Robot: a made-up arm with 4 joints. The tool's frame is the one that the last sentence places.
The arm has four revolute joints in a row. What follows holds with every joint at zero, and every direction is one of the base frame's. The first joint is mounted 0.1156 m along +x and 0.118 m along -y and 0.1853 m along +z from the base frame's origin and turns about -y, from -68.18 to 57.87 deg. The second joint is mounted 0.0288 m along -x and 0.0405 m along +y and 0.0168 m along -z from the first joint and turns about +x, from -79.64 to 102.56 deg. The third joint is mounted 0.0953 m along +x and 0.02 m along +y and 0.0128 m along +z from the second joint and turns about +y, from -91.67 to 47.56 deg. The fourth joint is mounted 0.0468 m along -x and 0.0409 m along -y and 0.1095 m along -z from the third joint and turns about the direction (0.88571, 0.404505, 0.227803), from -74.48 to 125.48 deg. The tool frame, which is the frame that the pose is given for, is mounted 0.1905 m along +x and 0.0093 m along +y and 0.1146 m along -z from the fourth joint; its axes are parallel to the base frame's.
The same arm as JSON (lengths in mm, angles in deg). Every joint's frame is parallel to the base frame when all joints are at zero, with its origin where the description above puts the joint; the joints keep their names.
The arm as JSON. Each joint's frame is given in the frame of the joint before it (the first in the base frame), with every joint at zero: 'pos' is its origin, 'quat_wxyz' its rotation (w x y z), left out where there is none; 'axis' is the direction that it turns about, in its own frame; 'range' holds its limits. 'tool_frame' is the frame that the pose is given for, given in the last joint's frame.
{"length_unit": "mm", "angle_unit": "deg", "joints": [{"joint": "joint 1", "pos": [115.6, -118.0, 185.3], "axis": [0.0, -1.0, 0.0], "range": [-68.18, 57.87]}, {"joint": "joint 2", "pos": [-28.8, 40.5, -16.8], "axis": [1.0, 0.0, 0.0], "range": [-79.64, 102.56]}, {"joint": "joint 3", "pos": [95.3, 20.0, 12.8], "axis": [0.0, 1.0, 0.0], "range": [-91.67, 47.56]}, {"joint": "joint 4", "pos": [-46.8, -40.9, -109.5], "axis": [0.88571, 0.404505, 0.227803], "range": [-74.48, 125.48]}], "tool_frame": {"pos": [190.5, 9.3, -114.6]}}
